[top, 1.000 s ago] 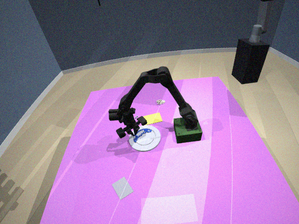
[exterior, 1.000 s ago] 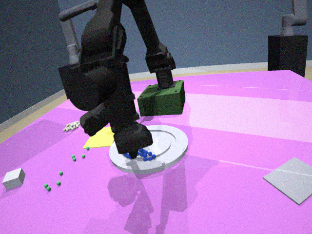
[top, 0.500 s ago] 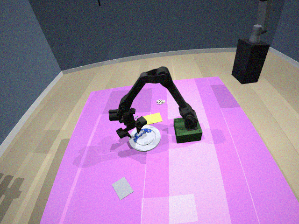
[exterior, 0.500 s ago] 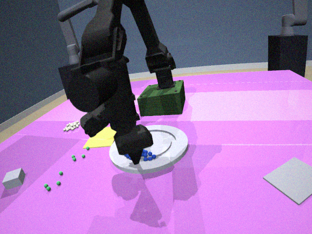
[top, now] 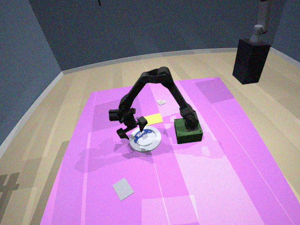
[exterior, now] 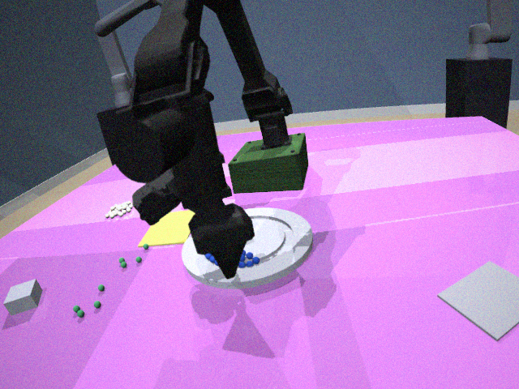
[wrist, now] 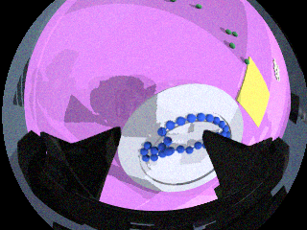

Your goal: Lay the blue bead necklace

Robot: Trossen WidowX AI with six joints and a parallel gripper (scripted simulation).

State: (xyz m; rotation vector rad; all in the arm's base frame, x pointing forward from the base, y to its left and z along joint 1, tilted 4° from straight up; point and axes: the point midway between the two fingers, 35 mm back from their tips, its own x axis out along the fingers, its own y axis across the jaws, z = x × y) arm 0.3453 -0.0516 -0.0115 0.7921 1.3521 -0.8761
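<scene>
Right now the round white bead board is 6 cm behind my gripper tip, 2 cm to the left of it and 1 cm below it. The rest, counted from my gripper tip: yellow sheet 14 cm to the right, 13 cm behind, 2 cm below; grey tile 33 cm to the left, 8 cm ahead, 2 cm below; cube 31 cm to the right, 9 cm ahead, 1 cm below.
</scene>
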